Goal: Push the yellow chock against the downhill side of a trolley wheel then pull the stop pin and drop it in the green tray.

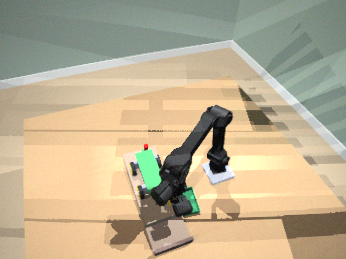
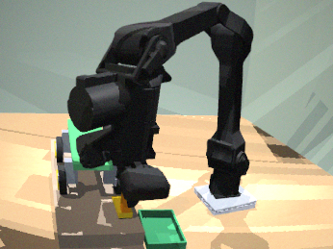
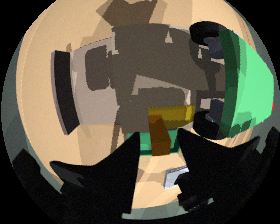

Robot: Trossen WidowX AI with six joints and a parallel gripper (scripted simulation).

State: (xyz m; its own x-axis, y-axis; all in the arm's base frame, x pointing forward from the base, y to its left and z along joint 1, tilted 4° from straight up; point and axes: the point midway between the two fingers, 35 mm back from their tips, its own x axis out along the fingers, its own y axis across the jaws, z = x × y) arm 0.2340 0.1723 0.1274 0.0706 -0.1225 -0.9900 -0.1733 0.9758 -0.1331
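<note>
Right now the chock is 1 cm ahead of my gripper tip, 2 cm to the right of it and 2 cm below it. Also, from my gripper tip: trolley: 8 cm ahead, 12 cm to the right, 2 cm above; then red-headed stop pin: 8 cm ahead, 23 cm to the right, 3 cm above.
</note>
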